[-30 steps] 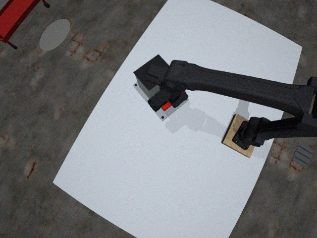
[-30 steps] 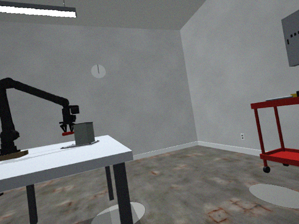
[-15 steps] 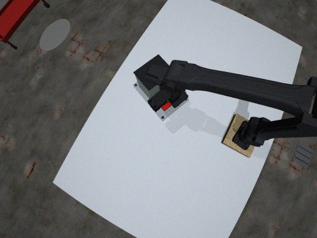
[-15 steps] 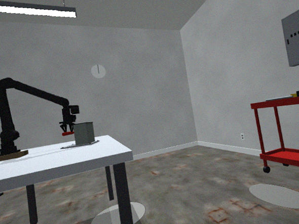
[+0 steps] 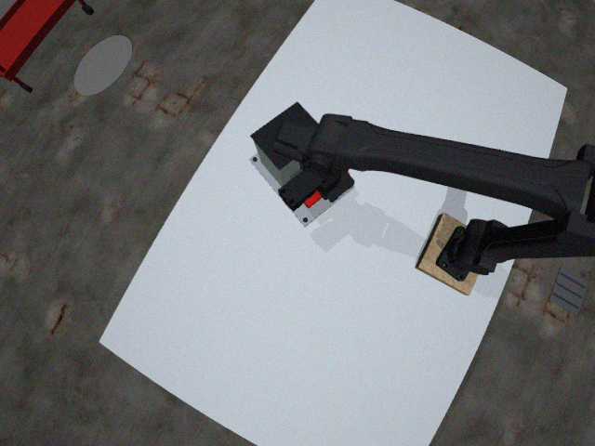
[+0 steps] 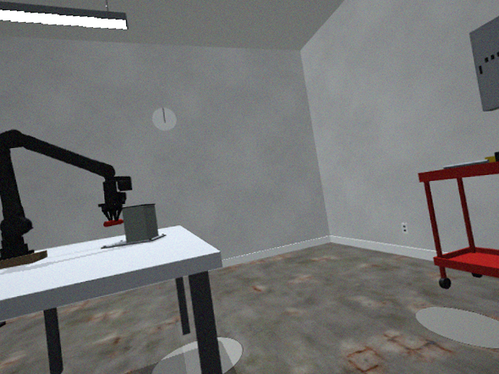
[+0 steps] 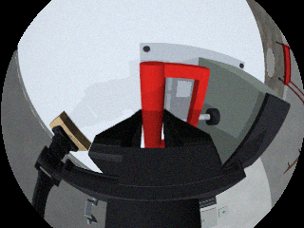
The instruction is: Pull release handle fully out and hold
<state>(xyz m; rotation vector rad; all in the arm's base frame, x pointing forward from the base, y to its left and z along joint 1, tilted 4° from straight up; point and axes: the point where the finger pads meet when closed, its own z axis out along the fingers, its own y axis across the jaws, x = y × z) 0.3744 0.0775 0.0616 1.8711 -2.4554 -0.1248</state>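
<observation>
The release handle lies 50 mm ahead of my hand, 20 mm to the right of it and 10 mm below it. Round my hand: baseplate 110 mm below, 90 mm ahead, 30 mm to the right.
</observation>
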